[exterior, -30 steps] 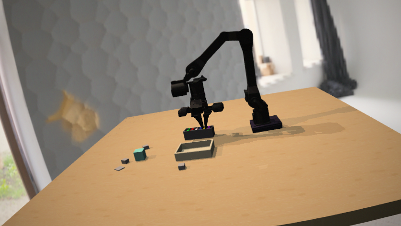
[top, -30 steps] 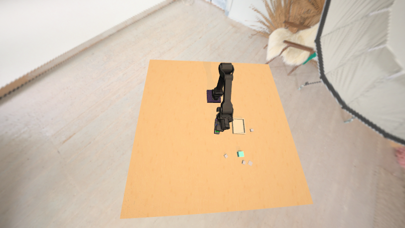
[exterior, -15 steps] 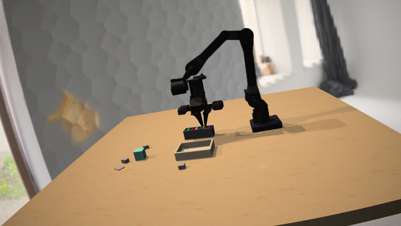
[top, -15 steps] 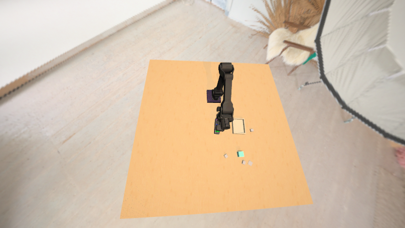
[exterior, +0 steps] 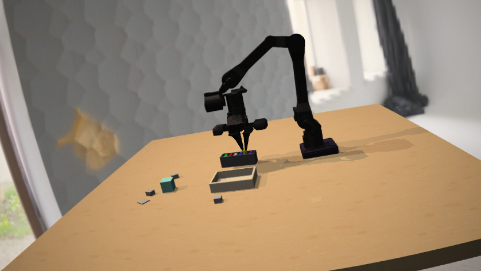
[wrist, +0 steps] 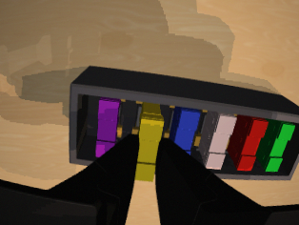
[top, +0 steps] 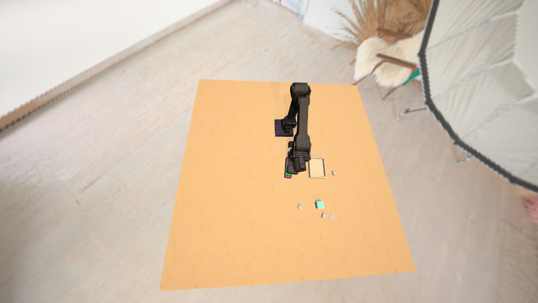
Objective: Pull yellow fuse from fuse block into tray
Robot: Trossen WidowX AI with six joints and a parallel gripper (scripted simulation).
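Now: gripper tip 18 cm to the right of the tray, 5 cm above it and 3 cm short of it. Also, from my gripper tip: yellow fuse: 1 cm below; then teal cube: 25 cm ahead, 15 cm to the left, 3 cm below.
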